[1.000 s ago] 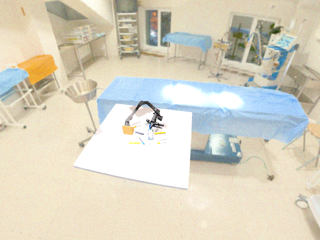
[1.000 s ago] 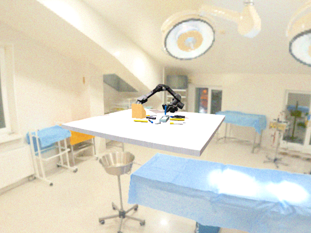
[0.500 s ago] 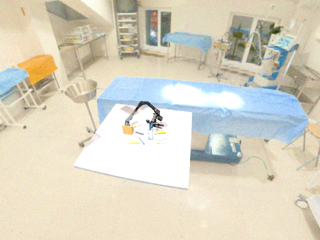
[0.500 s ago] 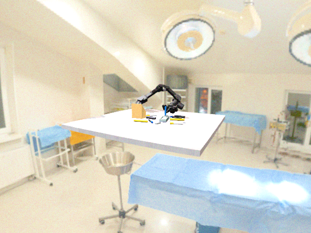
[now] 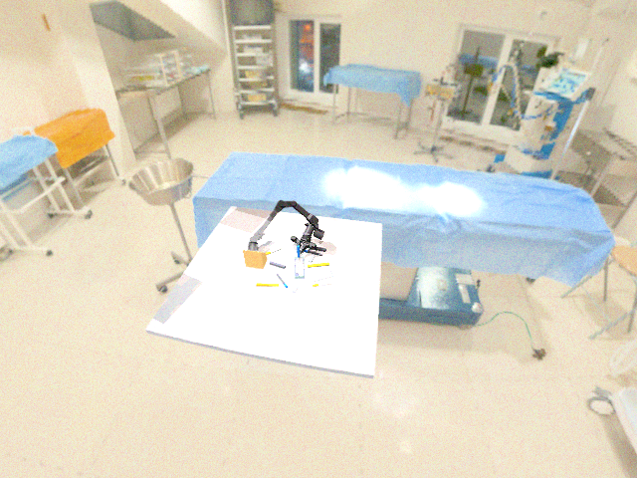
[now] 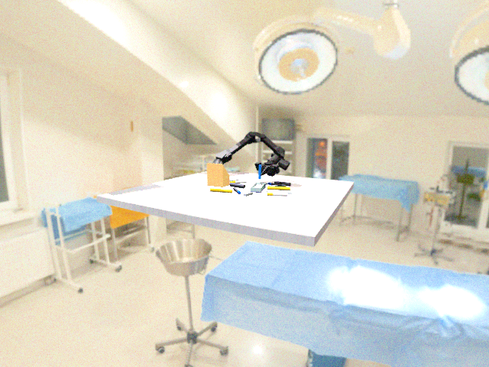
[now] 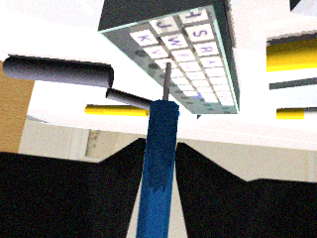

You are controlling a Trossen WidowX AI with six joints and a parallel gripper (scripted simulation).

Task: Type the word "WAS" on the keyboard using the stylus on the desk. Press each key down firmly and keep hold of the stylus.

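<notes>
Now: the E key 100 mm to the right of my gripper tip and 70 mm below it. Also, from my gripper tip: stylus (10 mm below); then stylus tip (50 mm below).
</notes>
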